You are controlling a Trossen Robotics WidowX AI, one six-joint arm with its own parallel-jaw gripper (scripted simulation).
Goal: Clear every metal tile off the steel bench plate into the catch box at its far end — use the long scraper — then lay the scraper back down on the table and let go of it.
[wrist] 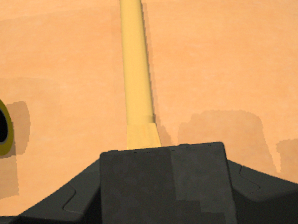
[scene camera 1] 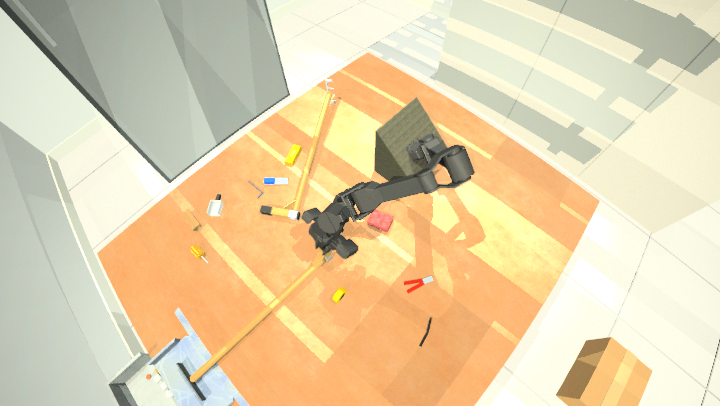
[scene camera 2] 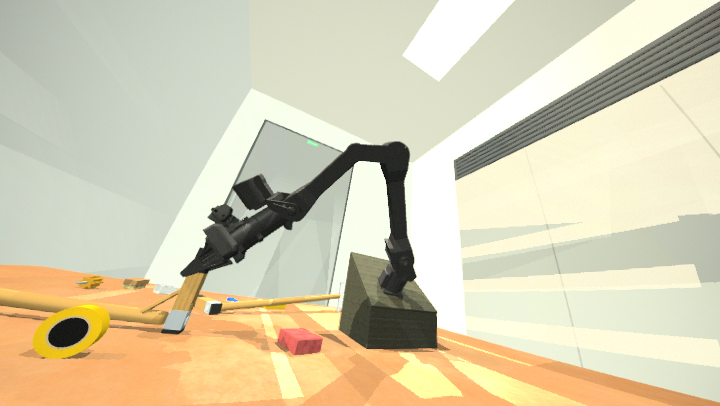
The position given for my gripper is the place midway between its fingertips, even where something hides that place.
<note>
In view: my gripper [scene camera 2: 184, 275], a long scraper [scene camera 1: 319, 260] and a red block [scene camera 2: 298, 341].
The long scraper is seen too in the wrist view [wrist: 146, 176]. My gripper shows as well in the wrist view [wrist: 149, 156] and in scene camera 1 [scene camera 1: 319, 251]. The wrist view does not show the red block: it is out of frame.
</note>
